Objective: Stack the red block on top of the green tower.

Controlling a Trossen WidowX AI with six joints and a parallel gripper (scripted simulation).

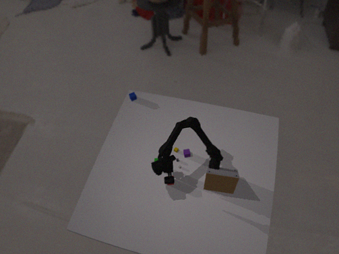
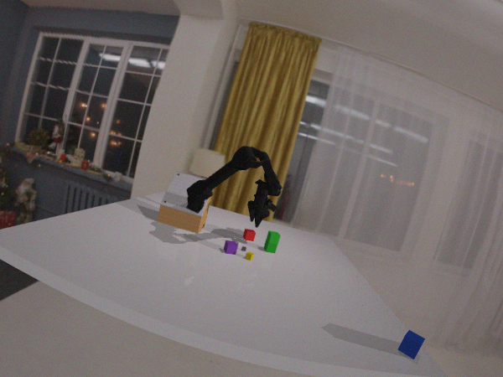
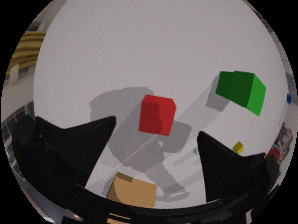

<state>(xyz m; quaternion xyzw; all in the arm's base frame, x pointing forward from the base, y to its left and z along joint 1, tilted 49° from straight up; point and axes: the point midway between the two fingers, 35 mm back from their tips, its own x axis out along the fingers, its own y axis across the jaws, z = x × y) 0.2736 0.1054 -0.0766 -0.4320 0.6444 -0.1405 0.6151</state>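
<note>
Now: the red block 10 mm behind my gripper tip and 60 mm below it. The rest, counted from my gripper tip: purple block (50 mm behind, 250 mm to the right, 60 mm below); tiny grey cube (180 mm to the right, 70 mm below); small yellow block (30 mm ahead, 260 mm to the right, 70 mm below).
</note>
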